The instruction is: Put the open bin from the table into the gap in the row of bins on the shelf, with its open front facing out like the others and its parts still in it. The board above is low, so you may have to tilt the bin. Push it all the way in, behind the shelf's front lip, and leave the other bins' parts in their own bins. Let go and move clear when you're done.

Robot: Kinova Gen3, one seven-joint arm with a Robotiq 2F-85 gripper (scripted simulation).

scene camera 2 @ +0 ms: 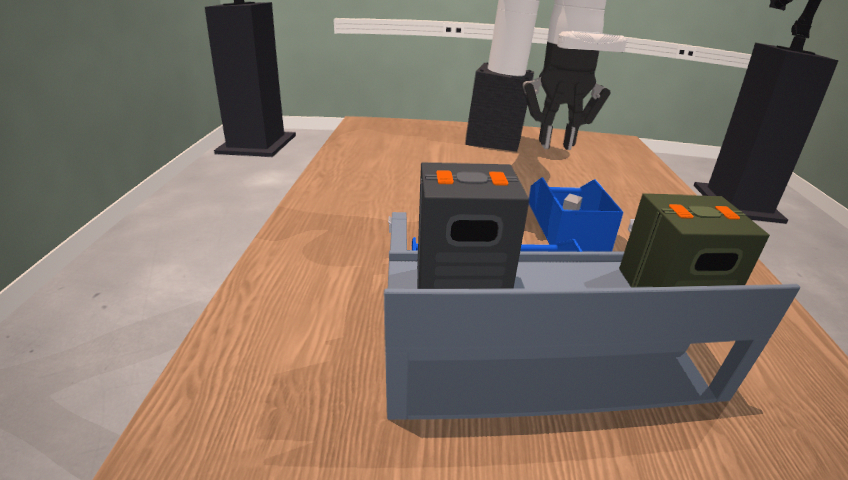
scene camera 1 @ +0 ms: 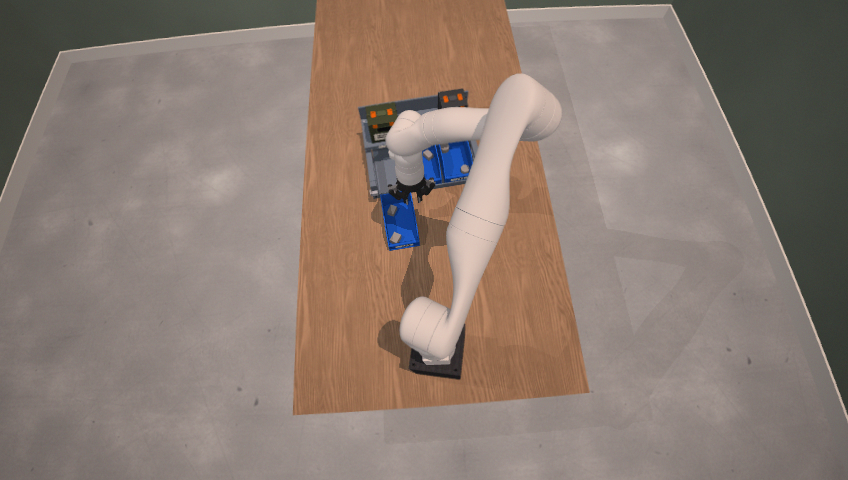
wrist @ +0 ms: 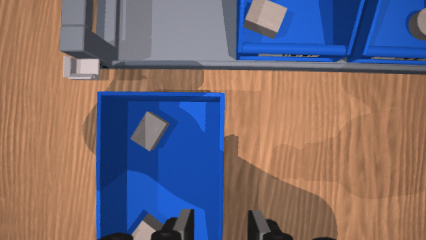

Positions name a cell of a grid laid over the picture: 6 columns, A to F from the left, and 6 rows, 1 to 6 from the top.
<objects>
blue bin: scene camera 2 E3; scene camera 1 C3; wrist C5
grey shelf: scene camera 2 E5; scene camera 1 C3; wrist B2
</objects>
